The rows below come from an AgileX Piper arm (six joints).
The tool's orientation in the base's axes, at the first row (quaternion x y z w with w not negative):
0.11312 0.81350 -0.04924 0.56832
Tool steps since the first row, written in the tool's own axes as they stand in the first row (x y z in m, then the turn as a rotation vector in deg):
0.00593 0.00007 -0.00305 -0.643 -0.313 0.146
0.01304 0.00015 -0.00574 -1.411 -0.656 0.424
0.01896 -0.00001 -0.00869 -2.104 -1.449 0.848
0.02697 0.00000 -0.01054 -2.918 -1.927 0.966
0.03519 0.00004 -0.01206 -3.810 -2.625 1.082
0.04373 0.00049 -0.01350 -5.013 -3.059 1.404
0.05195 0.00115 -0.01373 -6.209 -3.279 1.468
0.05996 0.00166 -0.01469 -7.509 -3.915 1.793
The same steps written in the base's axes. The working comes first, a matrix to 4 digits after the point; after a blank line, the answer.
The tool's axes in the first row as the columns of a matrix, in the base's axes (used below as rounded here):
-0.3284 0.2400 0.9135
0.1281 0.9696 -0.2087
-0.9358 0.0485 -0.3492

-0.00472 0.00146 -0.00448 0.269 -0.416 0.536
-0.00949 0.00301 -0.01019 0.693 -0.905 1.141
-0.01417 0.00423 -0.01471 1.118 -1.851 1.603
-0.01849 0.00565 -0.02156 1.378 -2.444 2.300
-0.02256 0.00706 -0.02872 1.610 -3.259 3.060
-0.02658 0.00889 -0.03618 2.195 -3.901 4.053
-0.02933 0.01064 -0.04376 2.593 -4.281 5.139
-0.03271 0.01236 -0.05090 3.164 -5.132 6.211

